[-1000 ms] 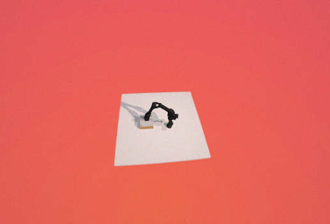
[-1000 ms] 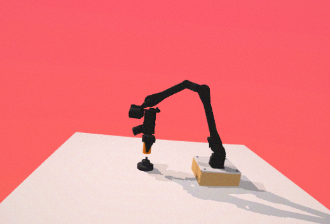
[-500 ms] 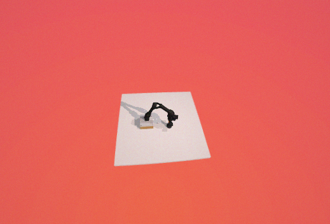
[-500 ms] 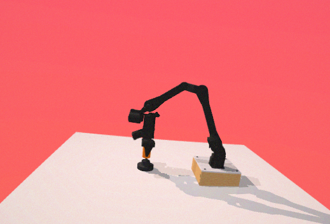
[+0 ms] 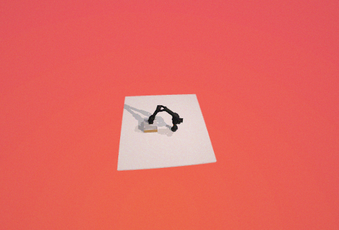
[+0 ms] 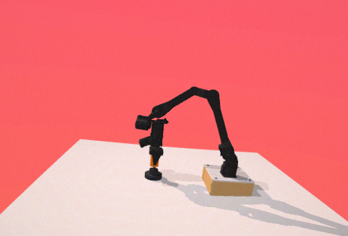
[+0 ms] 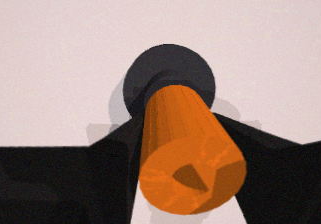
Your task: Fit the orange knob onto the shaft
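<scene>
My gripper tip is now 20 mm below the orange knob. From my gripper tip the other things lie so: round pedestal (40 mm below).
</scene>
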